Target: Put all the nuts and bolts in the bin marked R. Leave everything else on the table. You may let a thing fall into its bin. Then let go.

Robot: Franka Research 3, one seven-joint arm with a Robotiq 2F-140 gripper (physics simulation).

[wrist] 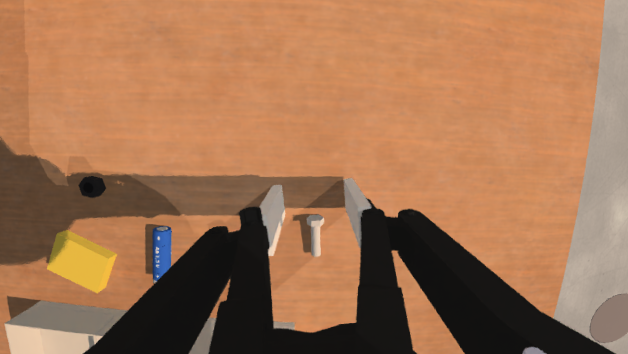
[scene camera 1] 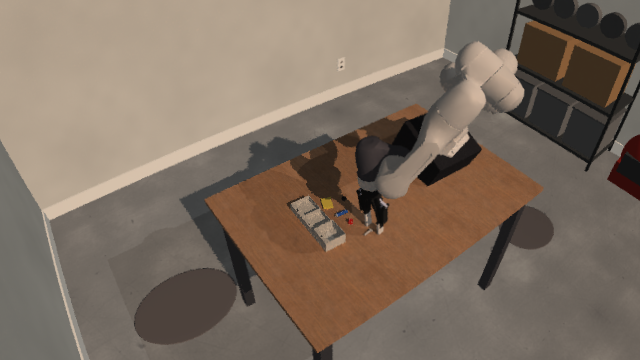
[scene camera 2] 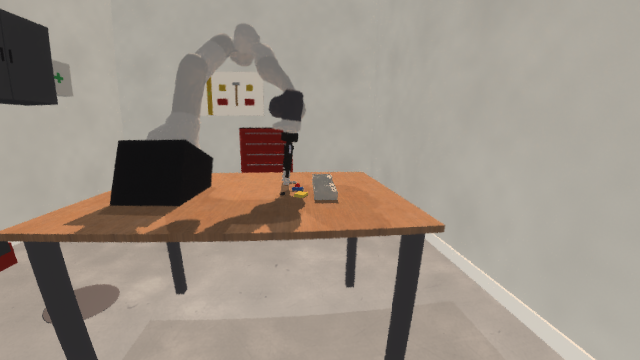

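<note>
A pale grey bolt lies on the table, its head toward the top of the wrist view. A black nut lies at the left in the wrist view, in shadow. My gripper points down, low over the table. It is partly open, with nothing held; in the wrist view the bolt lies between the finger lines, with a gap on both sides. A grey three-part bin tray stands beyond the small things; its letters cannot be read.
A red die and a blue battery lie between gripper and tray. A yellow block lies near the tray. The arm's black base block stands on the table.
</note>
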